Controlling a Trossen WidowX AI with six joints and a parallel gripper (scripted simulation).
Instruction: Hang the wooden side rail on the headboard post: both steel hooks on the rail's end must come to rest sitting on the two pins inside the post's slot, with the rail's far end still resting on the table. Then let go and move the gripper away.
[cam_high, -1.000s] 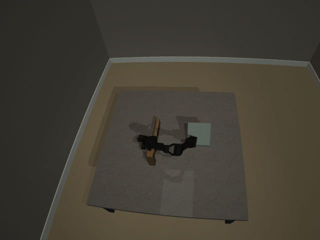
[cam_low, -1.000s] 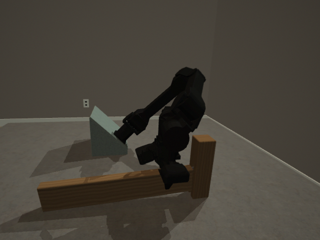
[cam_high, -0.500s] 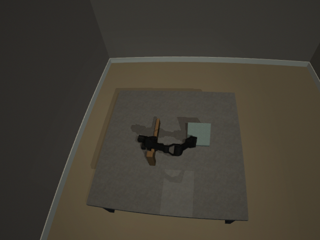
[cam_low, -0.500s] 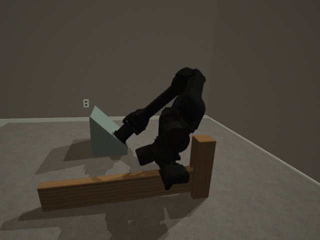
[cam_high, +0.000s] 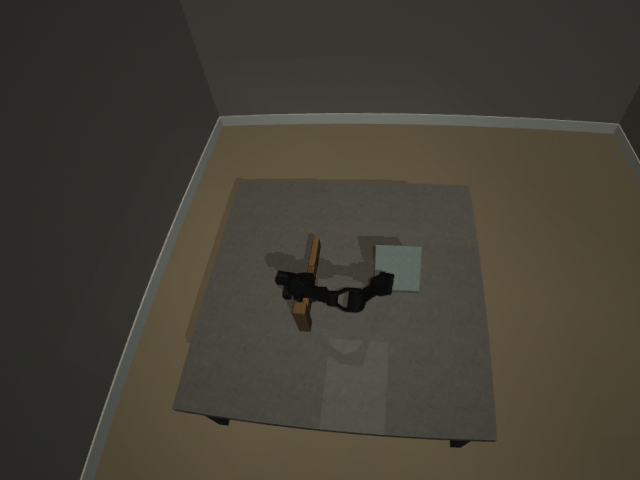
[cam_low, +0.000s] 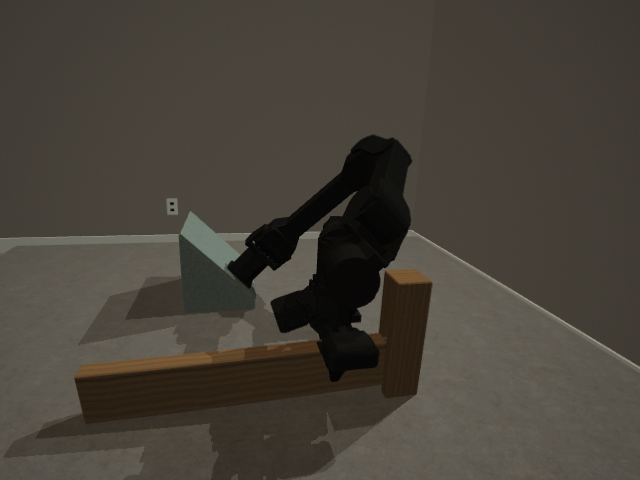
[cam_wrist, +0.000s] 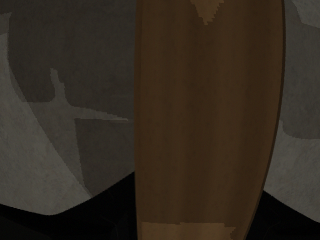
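Right now my gripper tip is 100 mm to the right of the headboard post, 50 mm below it and 10 mm past it.
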